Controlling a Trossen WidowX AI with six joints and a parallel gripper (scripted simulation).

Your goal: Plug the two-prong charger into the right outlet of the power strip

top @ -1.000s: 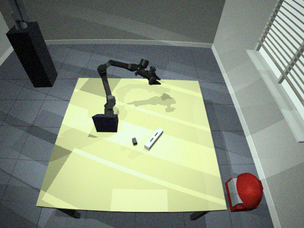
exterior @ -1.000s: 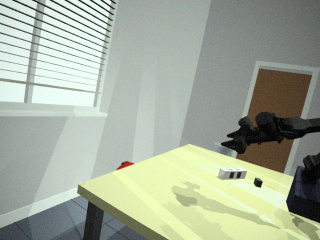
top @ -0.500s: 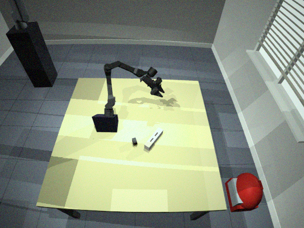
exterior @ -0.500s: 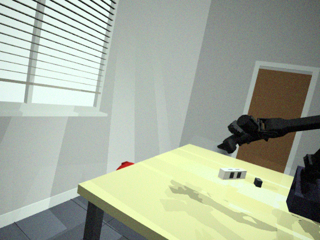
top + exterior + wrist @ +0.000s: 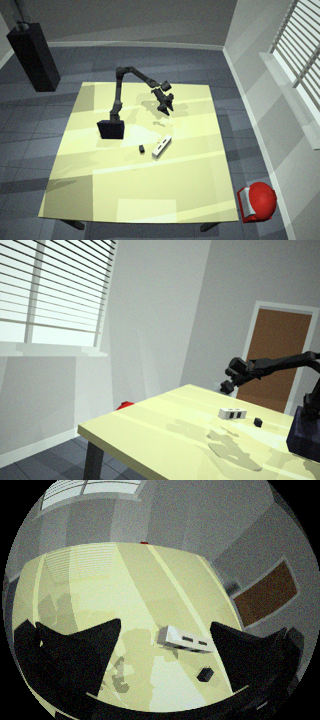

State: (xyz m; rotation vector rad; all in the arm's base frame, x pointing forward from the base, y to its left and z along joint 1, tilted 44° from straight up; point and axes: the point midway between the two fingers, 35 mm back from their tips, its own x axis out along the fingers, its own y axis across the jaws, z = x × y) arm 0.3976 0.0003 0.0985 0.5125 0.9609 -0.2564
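Right now the charger is 22 cm behind my gripper tip, 20 cm to the right of it and 19 cm below it.
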